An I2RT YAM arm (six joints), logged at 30 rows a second.
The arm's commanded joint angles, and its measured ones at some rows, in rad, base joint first. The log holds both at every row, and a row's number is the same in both.
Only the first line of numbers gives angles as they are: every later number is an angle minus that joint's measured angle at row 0.
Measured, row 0: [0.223 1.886 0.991 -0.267 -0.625 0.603]
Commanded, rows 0 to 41: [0.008 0.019 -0.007 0.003 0.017 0.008]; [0.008 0.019 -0.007 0.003 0.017 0.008]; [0.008 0.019 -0.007 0.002 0.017 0.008]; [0.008 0.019 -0.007 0.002 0.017 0.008]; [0.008 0.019 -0.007 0.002 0.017 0.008]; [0.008 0.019 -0.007 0.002 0.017 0.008]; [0.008 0.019 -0.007 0.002 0.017 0.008]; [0.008 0.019 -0.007 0.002 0.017 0.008]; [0.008 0.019 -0.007 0.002 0.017 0.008]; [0.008 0.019 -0.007 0.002 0.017 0.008]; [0.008 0.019 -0.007 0.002 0.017 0.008]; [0.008 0.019 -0.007 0.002 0.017 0.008]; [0.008 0.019 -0.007 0.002 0.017 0.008]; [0.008 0.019 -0.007 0.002 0.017 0.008]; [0.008 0.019 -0.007 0.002 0.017 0.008]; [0.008 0.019 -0.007 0.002 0.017 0.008]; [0.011 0.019 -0.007 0.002 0.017 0.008]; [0.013 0.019 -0.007 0.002 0.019 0.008]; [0.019 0.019 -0.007 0.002 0.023 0.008]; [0.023 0.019 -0.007 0.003 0.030 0.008]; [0.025 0.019 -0.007 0.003 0.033 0.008]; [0.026 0.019 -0.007 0.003 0.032 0.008]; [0.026 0.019 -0.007 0.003 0.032 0.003]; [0.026 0.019 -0.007 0.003 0.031 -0.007]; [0.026 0.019 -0.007 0.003 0.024 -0.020]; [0.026 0.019 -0.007 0.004 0.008 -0.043]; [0.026 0.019 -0.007 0.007 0.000 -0.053]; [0.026 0.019 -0.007 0.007 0.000 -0.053]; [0.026 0.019 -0.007 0.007 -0.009 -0.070]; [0.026 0.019 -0.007 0.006 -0.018 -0.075]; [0.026 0.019 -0.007 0.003 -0.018 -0.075]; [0.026 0.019 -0.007 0.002 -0.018 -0.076]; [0.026 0.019 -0.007 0.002 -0.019 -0.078]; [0.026 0.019 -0.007 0.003 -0.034 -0.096]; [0.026 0.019 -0.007 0.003 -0.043 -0.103]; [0.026 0.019 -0.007 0.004 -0.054 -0.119]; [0.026 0.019 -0.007 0.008 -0.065 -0.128]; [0.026 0.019 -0.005 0.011 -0.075 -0.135]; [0.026 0.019 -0.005 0.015 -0.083 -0.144]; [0.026 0.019 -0.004 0.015 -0.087 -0.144]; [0.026 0.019 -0.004 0.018 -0.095 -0.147]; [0.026 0.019 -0.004 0.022 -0.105 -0.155]
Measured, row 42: [0.011 0.001 0.000 0.007 -0.021 -0.119]
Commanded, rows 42 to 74: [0.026 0.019 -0.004 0.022 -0.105 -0.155]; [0.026 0.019 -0.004 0.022 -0.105 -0.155]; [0.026 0.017 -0.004 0.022 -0.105 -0.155]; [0.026 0.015 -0.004 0.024 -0.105 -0.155]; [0.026 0.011 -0.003 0.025 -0.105 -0.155]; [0.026 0.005 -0.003 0.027 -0.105 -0.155]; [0.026 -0.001 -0.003 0.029 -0.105 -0.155]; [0.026 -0.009 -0.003 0.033 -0.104 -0.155]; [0.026 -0.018 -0.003 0.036 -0.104 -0.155]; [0.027 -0.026 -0.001 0.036 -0.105 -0.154]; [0.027 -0.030 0.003 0.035 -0.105 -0.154]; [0.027 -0.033 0.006 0.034 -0.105 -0.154]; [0.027 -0.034 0.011 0.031 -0.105 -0.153]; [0.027 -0.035 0.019 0.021 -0.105 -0.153]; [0.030 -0.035 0.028 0.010 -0.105 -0.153]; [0.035 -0.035 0.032 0.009 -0.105 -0.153]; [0.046 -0.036 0.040 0.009 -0.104 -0.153]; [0.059 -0.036 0.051 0.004 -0.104 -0.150]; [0.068 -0.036 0.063 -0.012 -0.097 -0.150]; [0.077 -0.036 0.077 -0.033 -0.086 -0.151]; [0.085 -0.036 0.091 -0.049 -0.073 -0.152]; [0.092 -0.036 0.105 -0.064 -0.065 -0.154]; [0.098 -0.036 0.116 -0.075 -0.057 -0.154]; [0.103 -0.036 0.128 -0.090 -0.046 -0.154]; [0.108 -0.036 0.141 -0.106 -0.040 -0.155]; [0.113 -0.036 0.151 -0.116 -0.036 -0.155]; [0.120 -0.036 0.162 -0.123 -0.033 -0.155]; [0.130 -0.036 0.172 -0.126 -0.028 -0.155]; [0.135 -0.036 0.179 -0.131 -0.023 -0.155]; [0.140 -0.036 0.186 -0.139 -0.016 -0.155]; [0.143 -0.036 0.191 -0.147 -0.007 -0.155]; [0.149 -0.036 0.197 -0.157 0.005 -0.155]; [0.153 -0.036 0.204 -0.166 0.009 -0.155]
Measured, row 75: [0.090 -0.012 0.165 -0.163 0.074 -0.144]
